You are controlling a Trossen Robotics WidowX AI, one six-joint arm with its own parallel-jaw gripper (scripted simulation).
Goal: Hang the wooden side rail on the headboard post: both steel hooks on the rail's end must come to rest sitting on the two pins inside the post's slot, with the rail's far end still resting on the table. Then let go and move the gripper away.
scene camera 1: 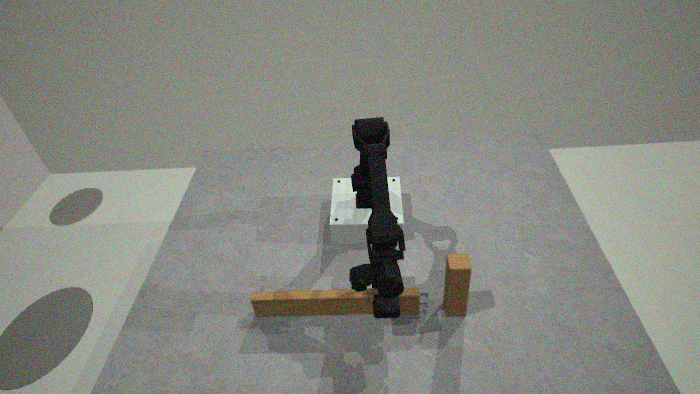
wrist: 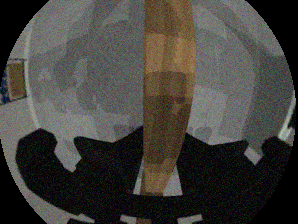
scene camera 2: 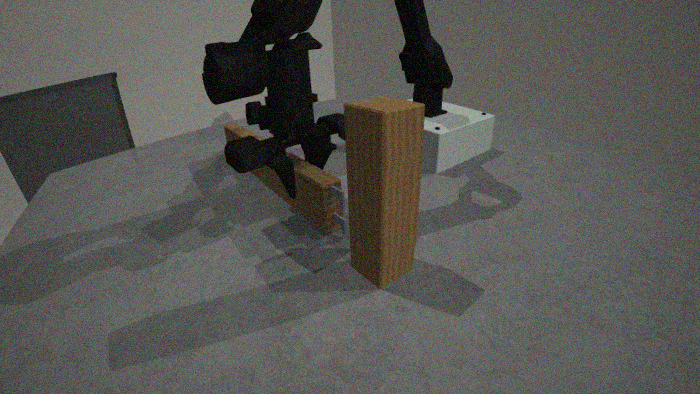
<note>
The pictures show: the gripper, a wooden side rail and a headboard post.
The gripper shows as well in scene camera 1 and in the wrist view.
</note>
